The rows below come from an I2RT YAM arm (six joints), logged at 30 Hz.
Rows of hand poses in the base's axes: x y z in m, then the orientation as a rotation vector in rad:
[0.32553 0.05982 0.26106 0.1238 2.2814 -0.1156]
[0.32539 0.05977 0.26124 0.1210 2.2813 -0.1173]
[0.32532 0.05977 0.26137 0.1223 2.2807 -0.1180]
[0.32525 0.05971 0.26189 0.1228 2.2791 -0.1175]
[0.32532 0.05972 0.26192 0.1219 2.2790 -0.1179]
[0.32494 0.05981 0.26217 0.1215 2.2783 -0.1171]
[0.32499 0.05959 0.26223 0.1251 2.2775 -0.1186]
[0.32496 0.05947 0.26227 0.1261 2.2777 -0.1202]
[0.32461 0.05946 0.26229 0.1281 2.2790 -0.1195]
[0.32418 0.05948 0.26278 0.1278 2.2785 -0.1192]
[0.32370 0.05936 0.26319 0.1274 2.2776 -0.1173]
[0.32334 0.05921 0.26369 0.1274 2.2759 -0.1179]
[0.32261 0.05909 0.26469 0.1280 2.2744 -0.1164]
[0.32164 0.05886 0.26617 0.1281 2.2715 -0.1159]
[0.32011 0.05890 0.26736 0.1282 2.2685 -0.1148]
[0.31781 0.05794 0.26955 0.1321 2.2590 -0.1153]
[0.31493 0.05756 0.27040 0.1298 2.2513 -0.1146]
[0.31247 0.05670 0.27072 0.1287 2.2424 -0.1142]
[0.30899 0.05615 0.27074 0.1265 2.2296 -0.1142]
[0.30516 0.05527 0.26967 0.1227 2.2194 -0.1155]
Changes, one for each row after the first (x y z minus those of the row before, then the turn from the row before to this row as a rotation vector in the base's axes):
[-0.00014 -0.00005 0.00018 -0.0022 0.0000 0.0015]
[-0.00007 0.00000 0.00013 -0.0001 -0.0005 -0.0012]
[-0.00007 -0.00006 0.00052 0.0004 -0.0016 -0.0002]
[0.00007 0.00001 0.00003 -0.0006 -0.0001 0.0005]
[-0.00038 0.00009 0.00025 0.0004 -0.0008 0.0006]
[0.00005 -0.00022 0.00006 0.0001 -0.0007 -0.0031]
[-0.00003 -0.00012 0.00004 -0.0008 0.0003 -0.0013]
[-0.00035 -0.00001 0.00002 0.0013 0.0012 -0.0012]
[-0.00043 0.00002 0.00049 0.0001 -0.0005 0.0003]
[-0.00048 -0.00012 0.00041 0.0012 -0.0010 0.0009]
[-0.00036 -0.00015 0.00050 -0.0006 -0.0016 -0.0002]
[-0.00073 -0.00012 0.00100 0.0012 -0.0016 0.0001]
[-0.00097 -0.00023 0.00148 0.0002 -0.0029 0.0001]
[-0.00153 0.00004 0.00119 0.0006 -0.0031 0.0003]
[-0.00230 -0.00096 0.00219 0.0003 -0.0094 -0.0031]
[-0.00288 -0.00038 0.00085 -0.0009 -0.0077 0.0018]
[-0.00246 -0.00086 0.00032 -0.0008 -0.0089 0.0009]
[-0.00348 -0.00055 0.00002 -0.0017 -0.0128 0.0015]
[-0.00383 -0.00088 -0.00107 -0.0030 -0.0101 0.0022]

